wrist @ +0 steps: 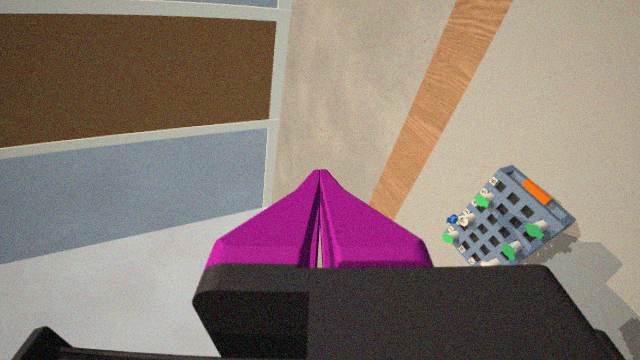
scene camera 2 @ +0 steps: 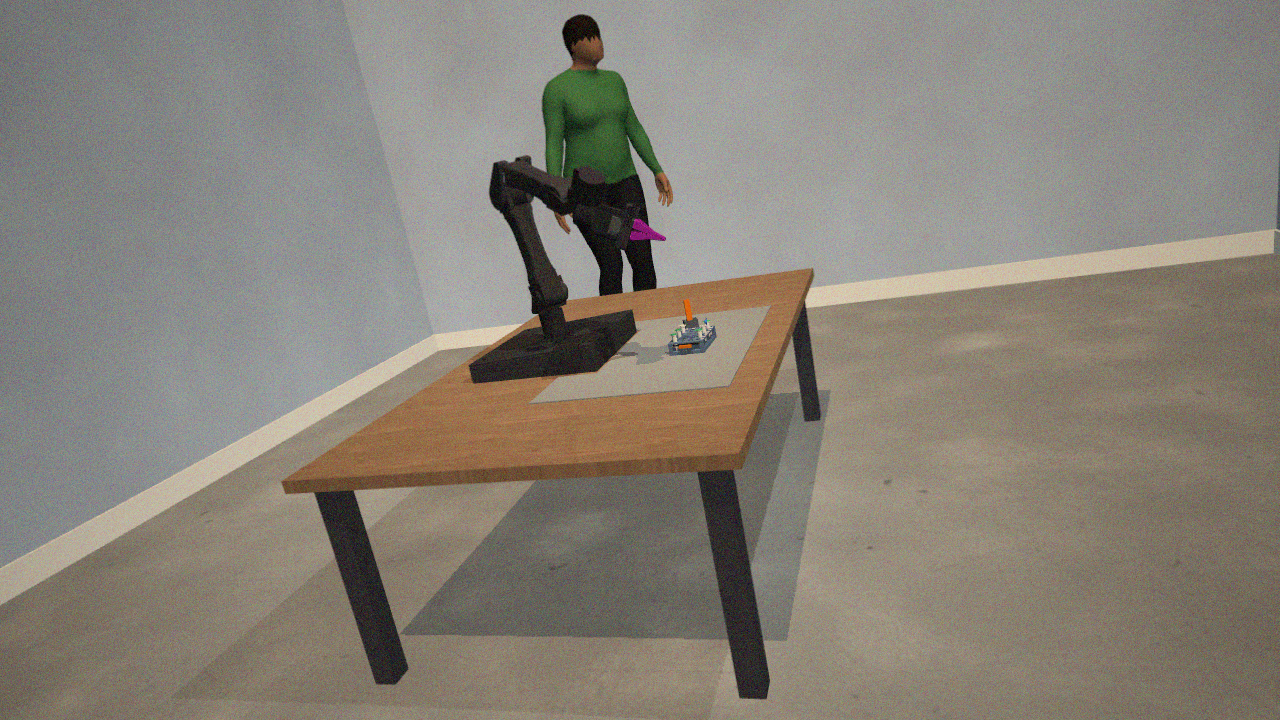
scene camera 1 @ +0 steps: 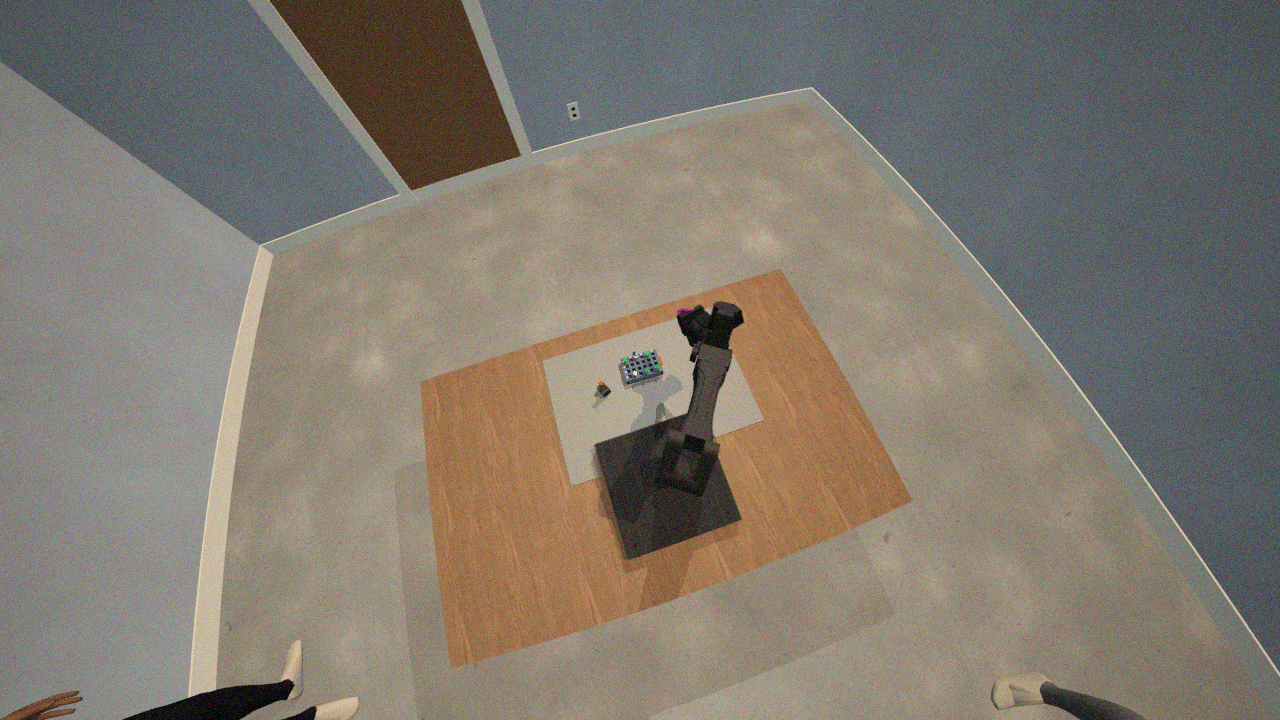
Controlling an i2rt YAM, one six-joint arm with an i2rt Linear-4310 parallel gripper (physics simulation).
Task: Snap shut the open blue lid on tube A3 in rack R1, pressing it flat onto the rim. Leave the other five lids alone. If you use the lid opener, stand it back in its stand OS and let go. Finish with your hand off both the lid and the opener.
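Pixels of known places: gripper, fingertip midpoint: [wrist: 320, 180] [scene camera 2: 665, 239] [scene camera 1: 679, 310]; arm's base, origin of the base link: [scene camera 2: 557, 338].
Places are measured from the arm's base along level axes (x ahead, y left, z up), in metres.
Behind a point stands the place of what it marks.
Note:
The blue-grey rack R1 [scene camera 1: 640, 381] [scene camera 2: 689, 347] {x 0.371, y -0.021, z -0.038 m} [wrist: 562, 222] {x 0.321, y -0.018, z -0.031 m} stands on the grey mat and holds several tubes. An open blue lid [wrist: 452, 219] {x 0.385, y 0.065, z 0.002 m} stands out beside a white tube [wrist: 465, 218] {x 0.379, y 0.057, z -0.009 m} at the rack's left edge in the wrist view. Green lids [wrist: 482, 201] {x 0.381, y 0.023, z -0.008 m} [wrist: 535, 230] {x 0.327, y -0.004, z -0.009 m} show on other tubes. The orange lid opener [scene camera 1: 601, 385] {x 0.284, y 0.187, z 0.020 m} [scene camera 2: 688, 309] {x 0.293, y 0.183, z 0.004 m} stands upright in its dark stand OS [scene camera 1: 605, 391] {x 0.278, y 0.181, z -0.024 m}, apart from the rack. My gripper [scene camera 1: 680, 311] {x 0.387, y -0.078, z 0.228 m} [scene camera 2: 665, 238] {x 0.387, y -0.078, z 0.228 m} [wrist: 320, 180] {x 0.387, y -0.078, z 0.228 m} is shut and empty, its magenta fingertips together, high above the table and away from the rack and the opener.
The grey mat [scene camera 1: 572, 447] {x 0.119, y 0.314, z -0.057 m} [scene camera 2: 716, 376] {x 0.495, y -0.183, z -0.057 m} lies on the wooden table [scene camera 1: 501, 537] {x -0.122, y 0.561, z -0.059 m} [scene camera 2: 537, 438] {x 0.241, y -0.497, z -0.060 m}. The arm's black base [scene camera 1: 631, 528] {x -0.147, y 0.157, z -0.010 m} [scene camera 2: 501, 365] {x -0.085, y -0.142, z -0.020 m} stands at the mat's edge. A person in a green top [scene camera 2: 595, 116] stands behind the table. The rack has an orange patch [wrist: 536, 191] {x 0.359, y -0.019, z -0.033 m} on its side.

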